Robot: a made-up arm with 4 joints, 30 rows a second.
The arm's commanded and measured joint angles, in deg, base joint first. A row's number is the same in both.
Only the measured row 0 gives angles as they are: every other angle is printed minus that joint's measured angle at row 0.
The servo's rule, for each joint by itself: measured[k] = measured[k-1] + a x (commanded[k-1-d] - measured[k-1]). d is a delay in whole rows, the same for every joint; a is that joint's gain. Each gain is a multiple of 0.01, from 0.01 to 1. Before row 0 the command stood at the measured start. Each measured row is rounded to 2 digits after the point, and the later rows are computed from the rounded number. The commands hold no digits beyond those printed.
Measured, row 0:
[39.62, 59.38, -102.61, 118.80]
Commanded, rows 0 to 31:
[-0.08, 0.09, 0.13, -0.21]
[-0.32, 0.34, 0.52, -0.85]
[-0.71, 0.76, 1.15, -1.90]
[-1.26, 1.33, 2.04, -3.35]
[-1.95, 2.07, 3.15, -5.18]
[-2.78, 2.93, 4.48, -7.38]
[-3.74, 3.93, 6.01, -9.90]
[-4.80, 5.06, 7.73, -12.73]
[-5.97, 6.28, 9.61, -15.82]
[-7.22, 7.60, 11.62, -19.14]
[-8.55, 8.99, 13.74, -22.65]
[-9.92, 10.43, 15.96, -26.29]
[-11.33, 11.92, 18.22, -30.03]
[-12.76, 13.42, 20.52, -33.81]
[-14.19, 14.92, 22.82, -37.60]
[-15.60, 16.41, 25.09, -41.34]
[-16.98, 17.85, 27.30, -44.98]
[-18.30, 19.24, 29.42, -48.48]
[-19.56, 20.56, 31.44, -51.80]
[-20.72, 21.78, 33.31, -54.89]
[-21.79, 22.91, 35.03, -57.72]
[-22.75, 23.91, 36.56, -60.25]
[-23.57, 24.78, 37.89, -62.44]
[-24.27, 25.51, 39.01, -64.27]
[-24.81, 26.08, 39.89, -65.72]
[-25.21, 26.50, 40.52, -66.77]
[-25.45, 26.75, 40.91, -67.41]
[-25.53, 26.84, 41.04, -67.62]
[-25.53, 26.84, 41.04, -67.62]
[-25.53, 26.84, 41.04, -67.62]
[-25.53, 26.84, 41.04, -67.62]
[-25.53, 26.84, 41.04, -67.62]
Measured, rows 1 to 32:
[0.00, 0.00, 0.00, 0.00]
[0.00, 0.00, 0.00, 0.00]
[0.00, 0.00, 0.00, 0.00]
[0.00, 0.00, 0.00, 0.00]
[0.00, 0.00, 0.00, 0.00]
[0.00, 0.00, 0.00, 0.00]
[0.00, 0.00, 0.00, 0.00]
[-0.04, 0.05, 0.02, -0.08]
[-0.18, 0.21, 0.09, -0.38]
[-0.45, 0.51, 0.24, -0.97]
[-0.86, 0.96, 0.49, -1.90]
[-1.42, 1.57, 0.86, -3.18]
[-2.11, 2.32, 1.37, -4.82]
[-2.94, 3.21, 2.02, -6.80]
[-3.89, 4.23, 2.82, -9.11]
[-4.95, 5.36, 3.77, -11.73]
[-6.11, 6.59, 4.87, -14.62]
[-7.35, 7.91, 6.11, -17.75]
[-8.66, 9.30, 7.49, -21.08]
[-10.02, 10.74, 8.99, -24.57]
[-11.42, 12.21, 10.60, -28.17]
[-12.83, 13.70, 12.31, -31.85]
[-14.24, 15.19, 14.10, -35.55]
[-15.64, 16.65, 15.95, -39.23]
[-17.00, 18.07, 17.84, -42.84]
[-18.31, 19.44, 19.74, -46.33]
[-19.54, 20.73, 21.64, -49.67]
[-20.69, 21.93, 23.51, -52.81]
[-21.74, 23.02, 25.34, -55.71]
[-22.67, 23.99, 27.10, -58.33]
[-23.49, 24.83, 28.77, -60.65]
[-24.16, 25.52, 30.33, -62.63]
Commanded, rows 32 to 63:
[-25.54, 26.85, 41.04, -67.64]
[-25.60, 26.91, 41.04, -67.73]
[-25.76, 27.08, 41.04, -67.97]
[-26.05, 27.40, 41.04, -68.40]
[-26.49, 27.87, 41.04, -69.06]
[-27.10, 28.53, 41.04, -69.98]
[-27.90, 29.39, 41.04, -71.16]
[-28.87, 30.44, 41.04, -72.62]
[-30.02, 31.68, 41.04, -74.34]
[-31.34, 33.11, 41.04, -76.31]
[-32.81, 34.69, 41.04, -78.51]
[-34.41, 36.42, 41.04, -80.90]
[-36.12, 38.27, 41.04, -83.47]
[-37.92, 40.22, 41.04, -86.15]
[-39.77, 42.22, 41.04, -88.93]
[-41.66, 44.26, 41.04, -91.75]
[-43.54, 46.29, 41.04, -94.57]
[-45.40, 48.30, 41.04, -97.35]
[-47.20, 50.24, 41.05, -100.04]
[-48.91, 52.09, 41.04, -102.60]
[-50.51, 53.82, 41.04, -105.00]
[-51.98, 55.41, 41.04, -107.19]
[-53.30, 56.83, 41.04, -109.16]
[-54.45, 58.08, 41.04, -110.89]
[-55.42, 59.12, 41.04, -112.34]
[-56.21, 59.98, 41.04, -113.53]
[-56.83, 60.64, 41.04, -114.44]
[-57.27, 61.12, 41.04, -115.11]
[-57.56, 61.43, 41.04, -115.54]
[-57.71, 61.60, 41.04, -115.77]
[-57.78, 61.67, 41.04, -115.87]
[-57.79, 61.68, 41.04, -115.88]
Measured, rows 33 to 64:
[-24.70, 26.06, 31.76, -64.24]
[-25.08, 26.44, 33.04, -65.48]
[-25.31, 26.66, 34.16, -66.31]
[-25.42, 26.76, 35.12, -66.82]
[-25.48, 26.80, 35.95, -67.13]
[-25.51, 26.82, 36.66, -67.32]
[-25.52, 26.83, 37.27, -67.44]
[-25.53, 26.84, 37.80, -67.52]
[-25.57, 26.88, 38.25, -67.60]
[-25.67, 26.99, 38.64, -67.74]
[-25.86, 27.22, 38.98, -68.00]
[-26.18, 27.58, 39.27, -68.41]
[-26.65, 28.10, 39.52, -69.02]
[-27.29, 28.81, 39.73, -69.85]
[-28.10, 29.71, 39.91, -70.93]
[-29.08, 30.79, 40.07, -72.26]
[-30.23, 32.07, 40.21, -73.84]
[-31.55, 33.51, 40.33, -75.66]
[-33.01, 35.11, 40.43, -77.70]
[-34.60, 36.85, 40.52, -79.95]
[-36.29, 38.70, 40.59, -82.37]
[-38.06, 40.64, 40.65, -84.93]
[-39.90, 42.63, 40.70, -87.59]
[-41.76, 44.64, 40.75, -90.31]
[-43.62, 46.65, 40.79, -93.06]
[-45.45, 48.62, 40.83, -95.78]
[-47.21, 50.53, 40.86, -98.44]
[-48.89, 52.34, 40.89, -101.00]
[-50.47, 54.03, 40.91, -103.41]
[-51.91, 55.57, 40.93, -105.65]
[-53.21, 56.95, 40.95, -107.69]
[-54.34, 58.14, 40.96, -109.50]

